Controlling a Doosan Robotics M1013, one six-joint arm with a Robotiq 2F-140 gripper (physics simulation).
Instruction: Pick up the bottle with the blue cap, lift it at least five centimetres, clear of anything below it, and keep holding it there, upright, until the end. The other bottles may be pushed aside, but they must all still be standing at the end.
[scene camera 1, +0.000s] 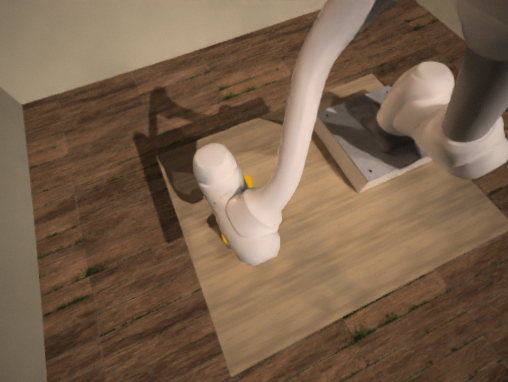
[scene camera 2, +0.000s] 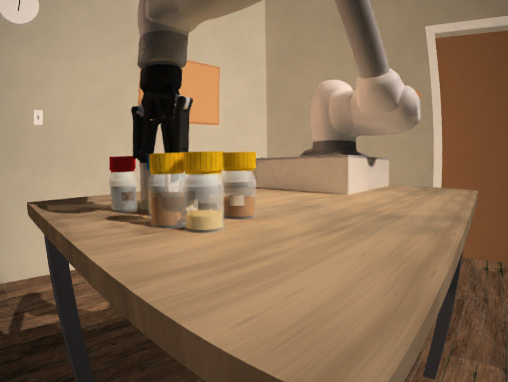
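Pixels of known places: arm's base at its link origin: (scene camera 1: 390, 130).
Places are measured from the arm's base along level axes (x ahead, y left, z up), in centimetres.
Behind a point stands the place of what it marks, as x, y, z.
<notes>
The bottle with the blue cap (scene camera 2: 148, 164) {72.8, 7.1, -0.7} shows in scene camera 2 as a thin blue sliver between the fingers, behind a yellow-capped bottle; its body and base are mostly hidden. My gripper (scene camera 2: 159, 185) {71.0, 7.7, -7.0} points straight down and is shut on it, with the left finger's pale pad low, close to the table. In scene camera 1 the arm's wrist hides the gripper and this bottle. Three yellow-capped bottles (scene camera 2: 167, 200) {75.4, 18.0, -5.6} (scene camera 2: 204, 200) {73.1, 23.6, -5.3} (scene camera 2: 240, 192) {63.3, 19.9, -5.3} stand upright in front and to the right. A red-capped bottle (scene camera 2: 123, 185) {74.9, 0.2, -4.5} stands upright to the left.
The wooden table (scene camera 1: 340, 260) {40.8, 36.4, -9.6} (scene camera 2: 310, 260) {73.2, 40.0, -9.6} carries the bottles near one corner, with its edge close by. The robot's base block (scene camera 1: 345, 155) {21.6, 2.7, -1.2} (scene camera 2: 320, 175) {21.4, 7.6, -4.9} is farther back on the right. Two yellow caps (scene camera 1: 248, 181) {60.7, -0.7, 0.9} (scene camera 1: 224, 239) {76.1, 16.2, 0.9} peek out beside the wrist.
</notes>
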